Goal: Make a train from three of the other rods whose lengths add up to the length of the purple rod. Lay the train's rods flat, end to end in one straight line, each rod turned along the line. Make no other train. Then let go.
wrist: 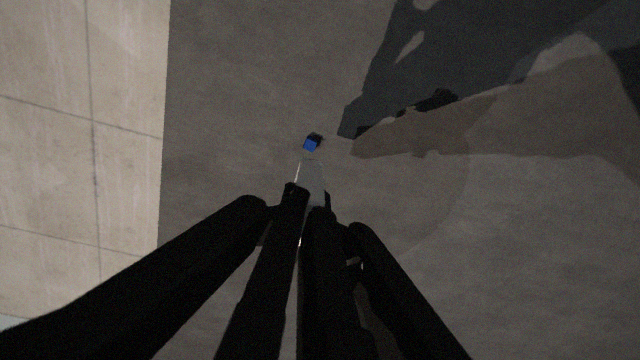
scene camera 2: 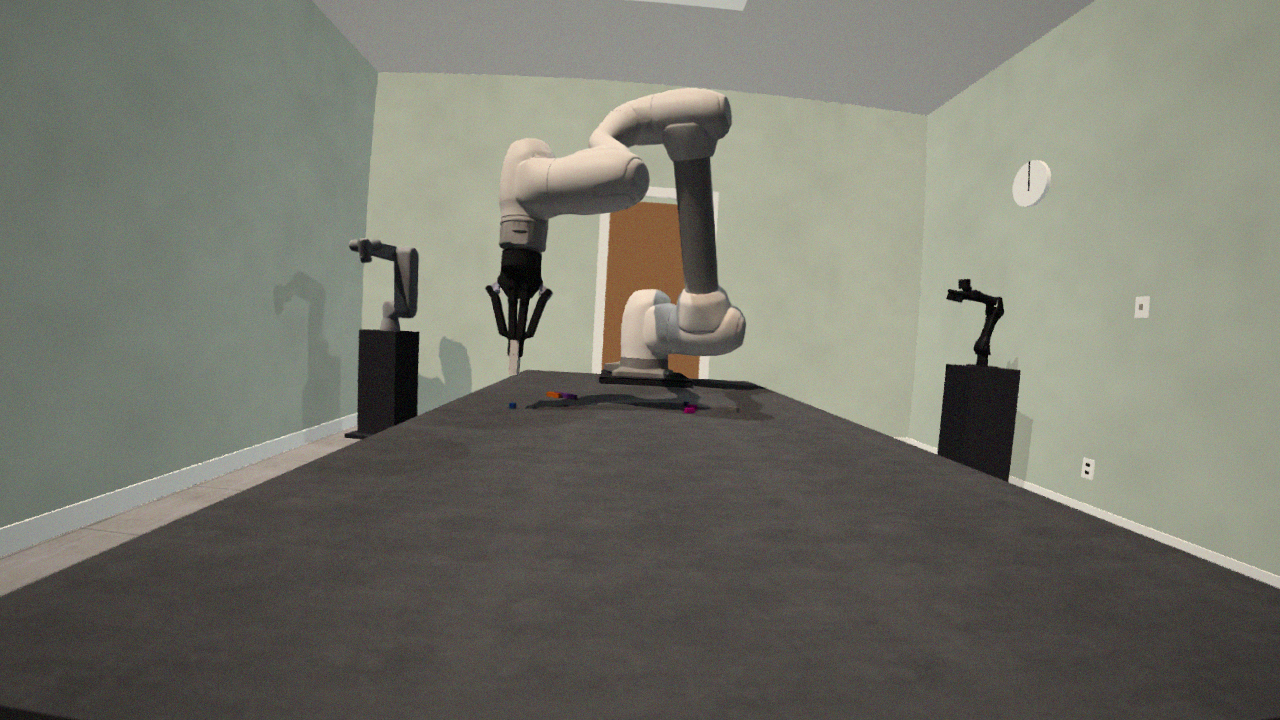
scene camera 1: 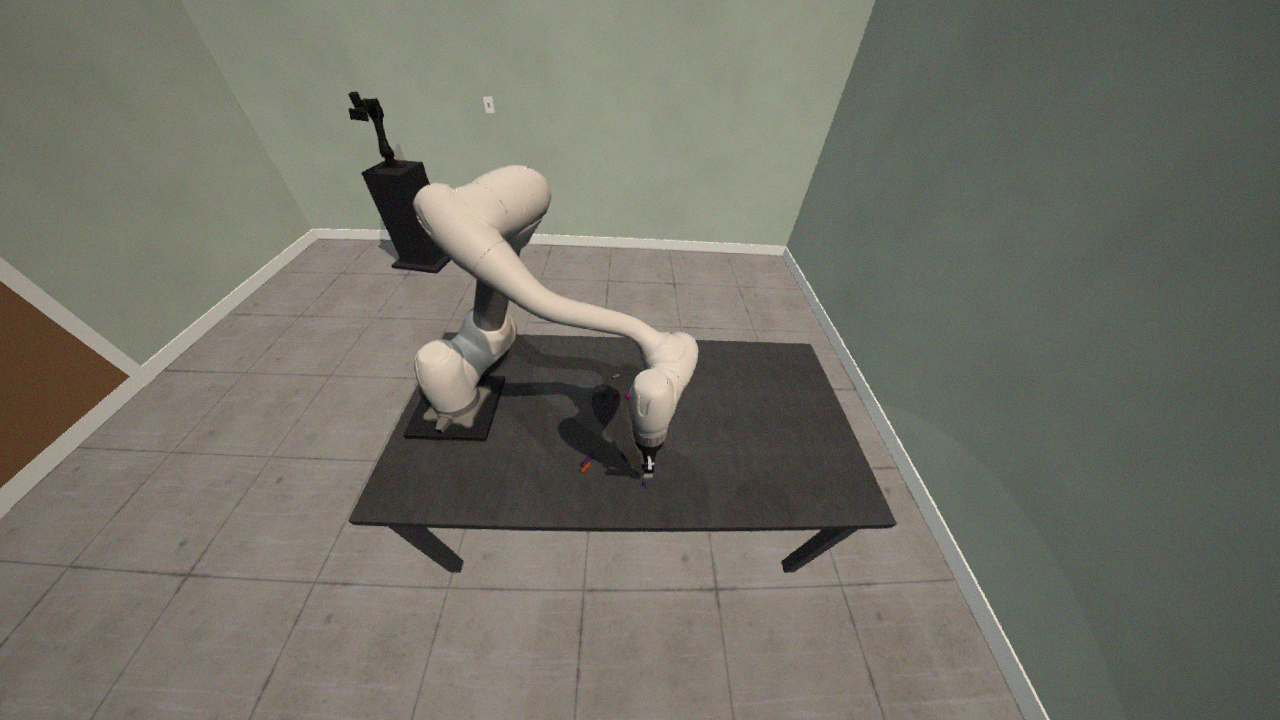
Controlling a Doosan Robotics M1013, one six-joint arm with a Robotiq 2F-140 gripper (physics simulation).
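Where they show: gripper, between the fingertips: [wrist: 307, 176] [scene camera 2: 514, 374] [scene camera 1: 647, 475]; arm's base, origin of its link: [scene camera 2: 643, 374] [scene camera 1: 459, 403].
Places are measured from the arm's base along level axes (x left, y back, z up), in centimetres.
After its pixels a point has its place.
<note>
My gripper [scene camera 1: 647, 467] @(x -17.0, y -71.4, z 4.4 cm) [scene camera 2: 515, 360] @(x -17.0, y -71.4, z 4.4 cm) [wrist: 307, 176] @(x -17.0, y -71.4, z 4.4 cm) is shut with nothing between its fingers. It hangs a little above the dark table [scene camera 1: 769, 447] @(x 3.9, y -112.8, z -2.1 cm) [scene camera 2: 680, 555] @(x 17.0, y -127.0, z -2.1 cm) near the front edge. A small blue rod [scene camera 1: 642, 485] @(x -17.8, y -70.5, z -1.3 cm) [scene camera 2: 512, 405] @(x -17.1, y -71.4, z -1.5 cm) [wrist: 310, 143] @(x -17.3, y -70.7, z -1.1 cm) lies on the table just below and beyond the fingertips, apart from them. An orange rod [scene camera 1: 585, 465] @(x -14.5, y -50.9, z -1.0 cm) [scene camera 2: 553, 395] @(x -14.8, y -51.7, z -1.7 cm) lies to its left in scene camera 1, with a purple piece [scene camera 2: 569, 396] @(x -10.9, y -52.4, z -1.6 cm) right beside it. A small magenta piece [scene camera 2: 689, 409] @(x 16.2, y -60.2, z -1.3 cm) [scene camera 1: 626, 396] @(x 16.2, y -59.1, z -1.3 cm) lies nearer the arm's base. The purple rod's full length is too small to make out.
The arm's base plate [scene camera 1: 452, 420] @(x -8.2, y -2.4, z 1.9 cm) sits on the table's left side. The table edge and tiled floor [wrist: 66, 134] are close on the left in the wrist view. Black pedestals with small arms [scene camera 2: 387, 376] [scene camera 2: 977, 412] stand off the table.
</note>
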